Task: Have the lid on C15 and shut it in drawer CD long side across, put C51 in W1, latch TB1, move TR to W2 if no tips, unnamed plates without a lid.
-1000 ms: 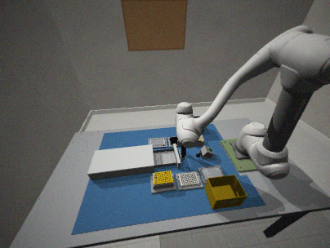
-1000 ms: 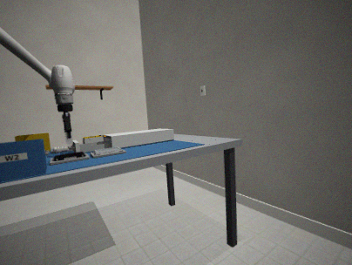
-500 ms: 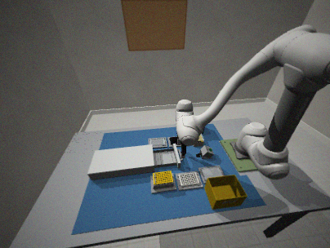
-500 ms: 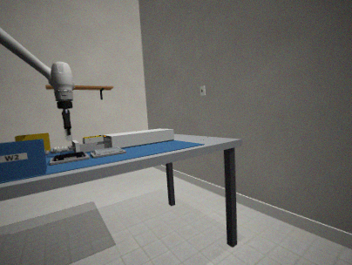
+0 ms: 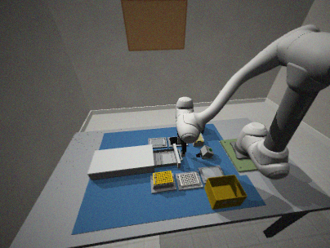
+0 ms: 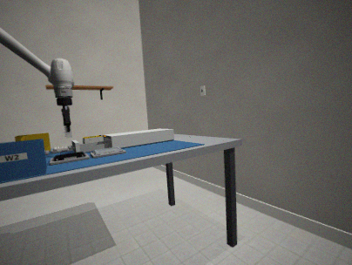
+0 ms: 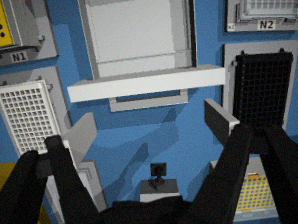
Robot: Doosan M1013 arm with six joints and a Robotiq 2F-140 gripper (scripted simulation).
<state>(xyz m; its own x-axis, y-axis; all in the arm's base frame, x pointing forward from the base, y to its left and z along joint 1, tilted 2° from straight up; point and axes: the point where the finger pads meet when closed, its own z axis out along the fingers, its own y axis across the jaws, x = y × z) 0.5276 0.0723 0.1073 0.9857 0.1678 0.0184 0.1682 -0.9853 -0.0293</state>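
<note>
Right now my hand is 22 cm past the plate lid, 14 cm to the right of it and 10 cm above it. Also, from my hand: black plate (18 cm to the right, 9 cm below, 1 cm ahead); then drawer (14 cm ahead, 9 cm below, 2 cm to the left); then white plate (19 cm to the left, 9 cm below, 5 cm behind).
</note>
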